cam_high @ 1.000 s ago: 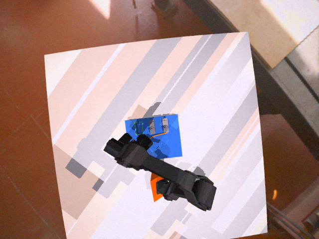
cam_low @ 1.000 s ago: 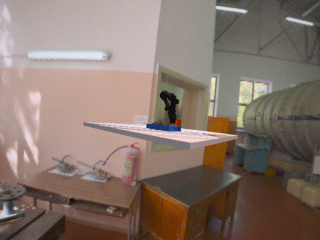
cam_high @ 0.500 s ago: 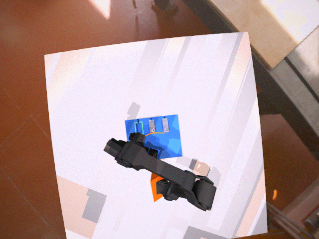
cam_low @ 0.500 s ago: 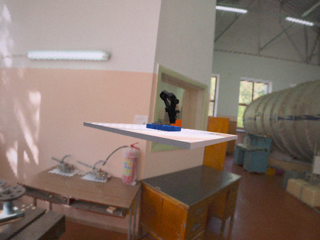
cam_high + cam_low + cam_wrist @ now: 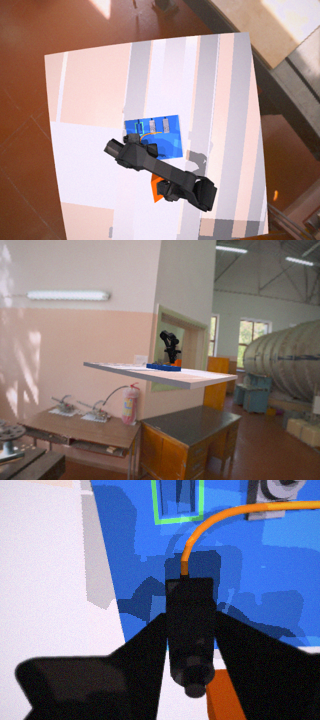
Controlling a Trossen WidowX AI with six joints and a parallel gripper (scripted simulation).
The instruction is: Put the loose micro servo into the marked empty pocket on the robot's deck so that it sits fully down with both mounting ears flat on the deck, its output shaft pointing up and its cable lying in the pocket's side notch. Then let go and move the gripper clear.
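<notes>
Right now my gripper tip is 100 mm above the blue deck, 70 mm to the left of it and 10 mm past it.
</notes>
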